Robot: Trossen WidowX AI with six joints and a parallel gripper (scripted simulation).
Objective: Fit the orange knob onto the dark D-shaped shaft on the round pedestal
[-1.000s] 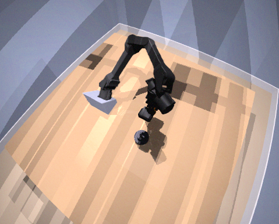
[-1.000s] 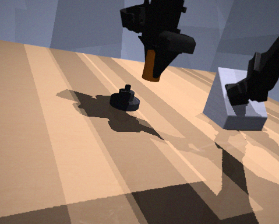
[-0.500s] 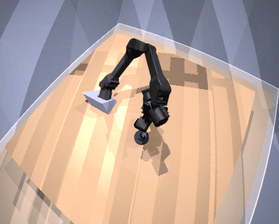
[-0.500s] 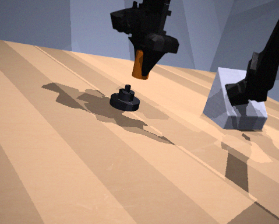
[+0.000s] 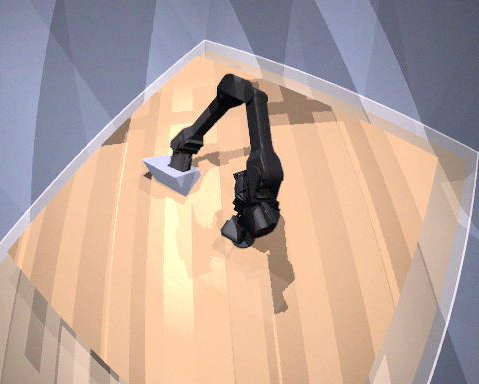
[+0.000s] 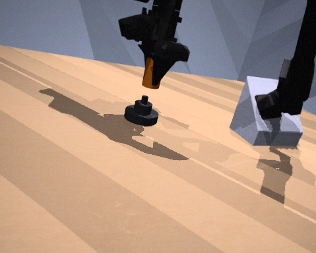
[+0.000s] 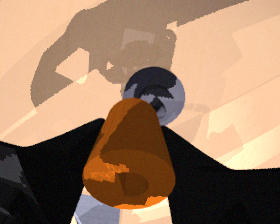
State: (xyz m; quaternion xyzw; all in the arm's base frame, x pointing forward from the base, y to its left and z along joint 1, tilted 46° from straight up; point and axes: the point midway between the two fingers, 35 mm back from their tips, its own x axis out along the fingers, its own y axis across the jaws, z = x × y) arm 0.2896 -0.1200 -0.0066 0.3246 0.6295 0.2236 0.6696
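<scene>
My gripper tip is 1 cm past the dark pedestal, 3 cm to the left of it and 7 cm above it. From my gripper tip the other things lie so: orange knob 2 cm above.
</scene>
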